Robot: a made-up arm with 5 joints. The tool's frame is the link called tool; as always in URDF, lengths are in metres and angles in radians.
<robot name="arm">
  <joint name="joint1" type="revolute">
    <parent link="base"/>
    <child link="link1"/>
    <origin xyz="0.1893 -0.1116 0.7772" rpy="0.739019 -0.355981 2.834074"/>
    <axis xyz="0 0 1"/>
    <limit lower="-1.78" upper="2.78" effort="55" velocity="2.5"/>
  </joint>
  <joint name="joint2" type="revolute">
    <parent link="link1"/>
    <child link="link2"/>
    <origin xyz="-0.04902 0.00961 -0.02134" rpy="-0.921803 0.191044 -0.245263"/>
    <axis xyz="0 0 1"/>
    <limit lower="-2.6" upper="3.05" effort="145" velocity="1.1"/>
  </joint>
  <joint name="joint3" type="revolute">
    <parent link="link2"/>
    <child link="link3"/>
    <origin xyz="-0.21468 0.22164 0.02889" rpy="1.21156 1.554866 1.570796"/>
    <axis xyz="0 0 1"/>
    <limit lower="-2.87" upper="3.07" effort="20" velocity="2.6"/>
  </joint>
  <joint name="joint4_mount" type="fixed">
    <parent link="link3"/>
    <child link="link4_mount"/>
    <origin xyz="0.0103 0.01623 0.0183"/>
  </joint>
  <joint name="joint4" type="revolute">
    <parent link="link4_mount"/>
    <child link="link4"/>
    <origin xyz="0.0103 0.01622 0.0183" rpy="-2.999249 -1.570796 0"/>
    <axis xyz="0 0 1"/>
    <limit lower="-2.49" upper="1.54" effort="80" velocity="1.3"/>
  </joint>
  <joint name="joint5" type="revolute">
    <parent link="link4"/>
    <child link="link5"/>
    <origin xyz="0.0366 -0.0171 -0.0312" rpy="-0.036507 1.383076 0"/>
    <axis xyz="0 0 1"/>
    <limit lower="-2.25" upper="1.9" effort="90" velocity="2.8"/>
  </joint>
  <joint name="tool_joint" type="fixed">
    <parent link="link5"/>
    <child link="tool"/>
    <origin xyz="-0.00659 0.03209 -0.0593" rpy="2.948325 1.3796 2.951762"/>
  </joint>
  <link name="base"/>
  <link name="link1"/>
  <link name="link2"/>
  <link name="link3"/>
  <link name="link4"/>
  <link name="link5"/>
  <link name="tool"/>
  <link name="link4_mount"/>
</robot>
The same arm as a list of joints. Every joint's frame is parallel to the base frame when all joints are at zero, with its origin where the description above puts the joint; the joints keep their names.
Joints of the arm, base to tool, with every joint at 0 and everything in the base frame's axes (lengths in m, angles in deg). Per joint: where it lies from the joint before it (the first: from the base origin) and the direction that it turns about. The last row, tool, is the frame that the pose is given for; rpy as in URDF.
joint1: axis 0.449394 0.563992 0.69279 origin 0.1893 -0.1116 0.7772
joint2: axis -0.0056 -0.156607 0.987645 origin 0.0342 -0.0334 -0.0258
joint3: axis -1 0 0 origin 0.1229 -0.2841 -0.0151
joint4: axis 0 0 -1 origin -0.0366 -0.0292 -0.0250
joint5: axis -0.981778 0.036499 -0.186496 origin -0.0366 -0.0171 0.0312
tool: origin 0.0606 0.0299 0.0048 rpy 0.00 0.00 0.00
Joint limits (deg, base to tool): -101.99..159.28 -148.97..174.75 -164.44..175.90 -142.67..88.24 -128.92..108.86

